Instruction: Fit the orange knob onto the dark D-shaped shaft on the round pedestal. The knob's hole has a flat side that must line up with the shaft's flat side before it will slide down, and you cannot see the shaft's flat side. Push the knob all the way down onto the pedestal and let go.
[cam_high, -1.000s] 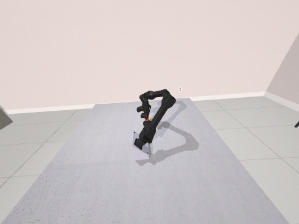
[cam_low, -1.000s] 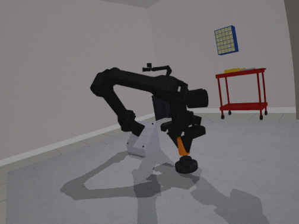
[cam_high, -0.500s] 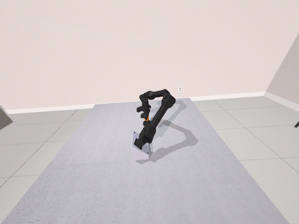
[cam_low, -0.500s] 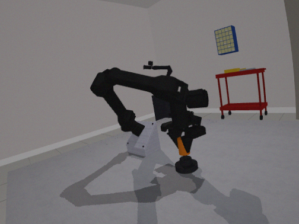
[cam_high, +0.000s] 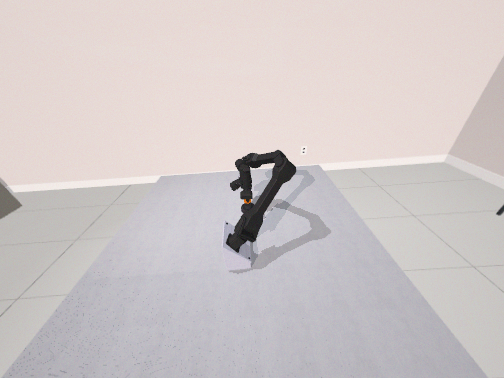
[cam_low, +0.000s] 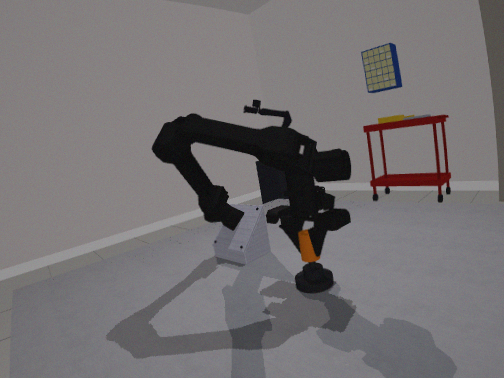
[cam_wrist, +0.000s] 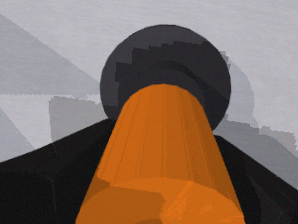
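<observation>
Right now the orange knob is 20 mm above my gripper tip. From my gripper tip the other things lie so: dark round pedestal (40 mm below).
</observation>
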